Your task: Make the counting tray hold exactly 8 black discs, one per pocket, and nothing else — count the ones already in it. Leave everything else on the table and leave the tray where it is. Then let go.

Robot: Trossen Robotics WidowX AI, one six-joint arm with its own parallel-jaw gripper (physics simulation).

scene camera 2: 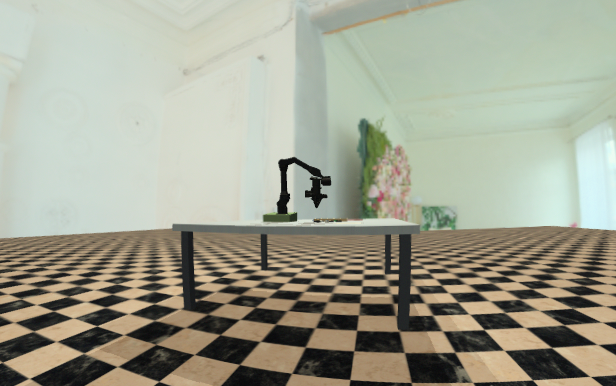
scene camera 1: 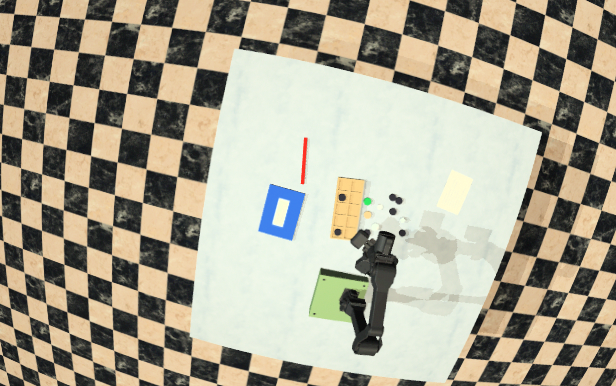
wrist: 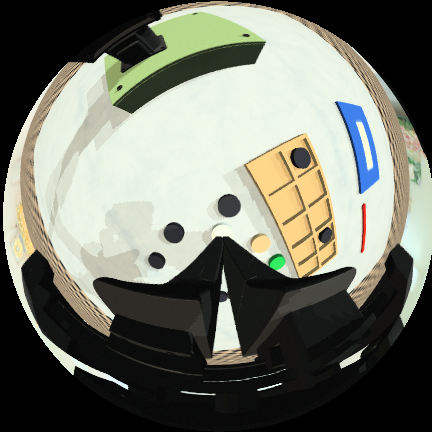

My gripper is shut, with nothing in its grasp. Also in view: a tan counting tray.
